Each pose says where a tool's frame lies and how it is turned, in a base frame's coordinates. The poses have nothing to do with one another.
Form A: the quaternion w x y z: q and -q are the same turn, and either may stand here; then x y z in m.
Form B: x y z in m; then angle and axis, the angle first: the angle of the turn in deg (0 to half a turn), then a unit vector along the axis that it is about. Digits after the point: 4 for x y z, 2 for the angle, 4 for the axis.
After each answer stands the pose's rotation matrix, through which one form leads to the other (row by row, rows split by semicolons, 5 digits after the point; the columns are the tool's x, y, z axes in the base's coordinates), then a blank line. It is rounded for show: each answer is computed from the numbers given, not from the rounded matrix.
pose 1, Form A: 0.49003, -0.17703, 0.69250, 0.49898, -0.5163, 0.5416, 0.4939
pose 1, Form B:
-0.5163, 0.5416, 0.4939, 121.32, -0.2031, 0.7944, 0.5724
-0.45707 -0.73421 0.50202; 0.24384 0.43936 0.86458; -0.85536 0.51758 -0.02179

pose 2, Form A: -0.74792, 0.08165, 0.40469, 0.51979, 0.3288, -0.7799, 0.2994
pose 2, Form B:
0.3288, -0.7799, 0.2994, 83.18, -0.1230, -0.6097, -0.7831
0.13209 0.84360 -0.52047; -0.71143 0.44631 0.54284; 0.69023 0.29857 0.65912

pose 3, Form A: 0.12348, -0.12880, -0.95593, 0.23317, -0.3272, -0.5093, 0.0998
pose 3, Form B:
-0.3272, -0.5093, 0.0998, 165.81, -0.1298, -0.9633, 0.2350
-0.93633 0.18866 -0.29614; 0.30383 0.85809 -0.41398; 0.17601 -0.47759 -0.86077

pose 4, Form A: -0.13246, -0.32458, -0.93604, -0.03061, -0.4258, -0.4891, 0.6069
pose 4, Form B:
-0.4258, -0.4891, 0.6069, 164.78, 0.3275, 0.9444, 0.0309
-0.75421 0.59953 0.26784; 0.61575 0.78742 -0.02868; -0.22810 0.14329 -0.96303

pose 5, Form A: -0.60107, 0.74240, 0.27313, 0.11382, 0.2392, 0.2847, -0.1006
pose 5, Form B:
0.2392, 0.2847, -0.1006, 106.11, -0.9289, -0.3418, -0.1424
0.82489 0.54237 -0.15934; 0.26872 -0.12823 0.95465; 0.49734 -0.83030 -0.25152

